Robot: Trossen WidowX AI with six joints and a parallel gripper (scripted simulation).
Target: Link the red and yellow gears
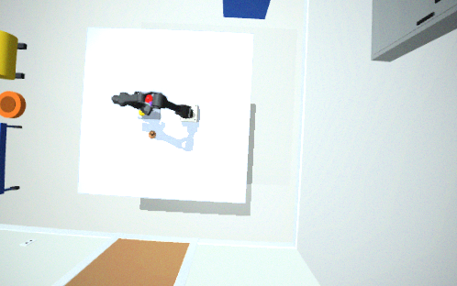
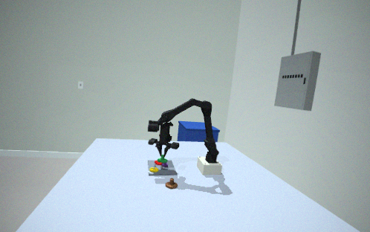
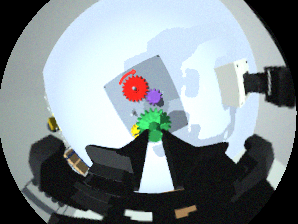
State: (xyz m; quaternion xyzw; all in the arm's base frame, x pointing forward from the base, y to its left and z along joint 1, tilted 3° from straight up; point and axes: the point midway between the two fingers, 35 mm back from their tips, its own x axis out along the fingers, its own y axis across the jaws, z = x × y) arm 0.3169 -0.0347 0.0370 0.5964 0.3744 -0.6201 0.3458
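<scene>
Now: gripper tip 60 mm above the purple gear, 40 mm to the left of it and 30 mm past it. The rest, counted from my gripper tip: green gear: 10 mm below; then yellow gear: 70 mm below, 50 mm ahead, 20 mm to the left; then red gear: 80 mm to the right, 70 mm below.
</scene>
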